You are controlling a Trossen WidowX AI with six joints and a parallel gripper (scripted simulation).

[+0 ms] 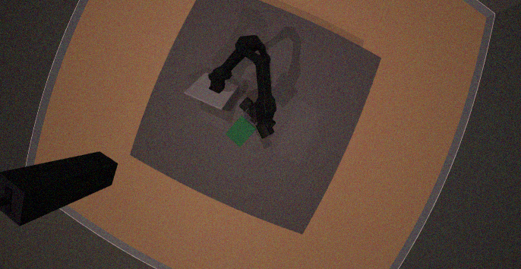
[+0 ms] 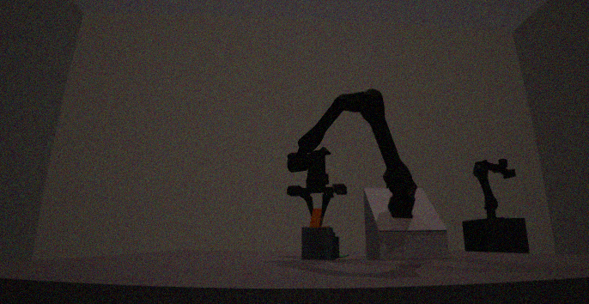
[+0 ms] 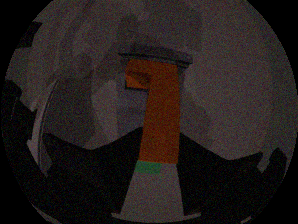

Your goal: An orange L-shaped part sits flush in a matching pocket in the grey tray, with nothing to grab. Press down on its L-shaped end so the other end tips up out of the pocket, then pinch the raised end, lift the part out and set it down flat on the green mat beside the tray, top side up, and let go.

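Now: the green mat 50 mm behind my gripper tip, 130 mm to the right of it and 140 mm below it. The rest, counted from my gripper tip: orange L-shaped part 10 mm behind, 40 mm to the left, 30 mm below.
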